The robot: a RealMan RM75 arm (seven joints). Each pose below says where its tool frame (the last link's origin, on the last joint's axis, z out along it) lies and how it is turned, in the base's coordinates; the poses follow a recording.
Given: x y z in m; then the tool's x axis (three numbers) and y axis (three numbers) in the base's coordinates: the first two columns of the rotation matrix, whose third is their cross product.
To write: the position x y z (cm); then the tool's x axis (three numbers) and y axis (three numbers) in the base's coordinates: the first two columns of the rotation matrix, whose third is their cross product. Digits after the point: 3 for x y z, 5 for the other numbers.
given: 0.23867 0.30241 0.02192 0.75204 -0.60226 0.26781 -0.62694 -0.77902 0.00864
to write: 23.867 30.241 2.192 0.75204 -0.60226 0.26781 -0.62694 -0.77902 0.00864
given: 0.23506 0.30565 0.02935 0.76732 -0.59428 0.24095 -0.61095 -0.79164 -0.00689
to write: 23.506 30.565 2.935 0.76732 -0.59428 0.24095 -0.61095 -0.79164 -0.00689
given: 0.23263 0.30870 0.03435 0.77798 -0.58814 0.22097 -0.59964 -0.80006 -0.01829
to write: 23.263 30.870 3.435 0.77798 -0.58814 0.22097 -0.59964 -0.80006 -0.01829
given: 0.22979 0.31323 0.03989 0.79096 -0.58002 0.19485 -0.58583 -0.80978 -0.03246
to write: 22.979 31.323 3.989 0.79096 -0.58002 0.19485 -0.58583 -0.80978 -0.03246
